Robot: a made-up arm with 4 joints.
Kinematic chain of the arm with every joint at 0, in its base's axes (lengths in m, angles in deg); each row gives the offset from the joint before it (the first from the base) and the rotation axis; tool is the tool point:
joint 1: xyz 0 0 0.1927 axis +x
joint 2: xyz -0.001 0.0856 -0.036 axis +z
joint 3: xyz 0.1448 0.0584 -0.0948 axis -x
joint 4: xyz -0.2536 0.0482 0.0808 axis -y
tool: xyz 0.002 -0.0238 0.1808
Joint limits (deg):
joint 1: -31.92..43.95
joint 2: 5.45..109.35
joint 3: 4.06..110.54
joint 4: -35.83..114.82
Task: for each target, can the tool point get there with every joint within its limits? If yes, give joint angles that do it. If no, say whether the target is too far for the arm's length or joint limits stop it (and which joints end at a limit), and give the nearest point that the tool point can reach.
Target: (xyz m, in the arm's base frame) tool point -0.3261 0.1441 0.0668
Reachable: yes | joints 11.12 22.13 87.62 86.98
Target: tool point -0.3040 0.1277 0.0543
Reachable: yes | joints 13.53 17.92 102.05 101.48
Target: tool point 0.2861 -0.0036 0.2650
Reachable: no: joint limits stop it (at a limit: joint 1, joint 2, joint 3) | nearest point -0.0102 -0.1191 0.3420 | short by 0.327 m
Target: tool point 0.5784 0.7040 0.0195
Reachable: no: too far | nearest point -0.0272 0.4050 0.0931 | short by 0.679 m
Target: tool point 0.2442 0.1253 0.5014
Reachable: no: joint limits stop it (at a limit: joint 1, joint 2, joint 4) | nearest point -0.0177 0.1279 0.4156 | short by 0.276 m
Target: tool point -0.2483 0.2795 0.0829
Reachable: yes | joints 1.41 43.99 81.20 -19.97
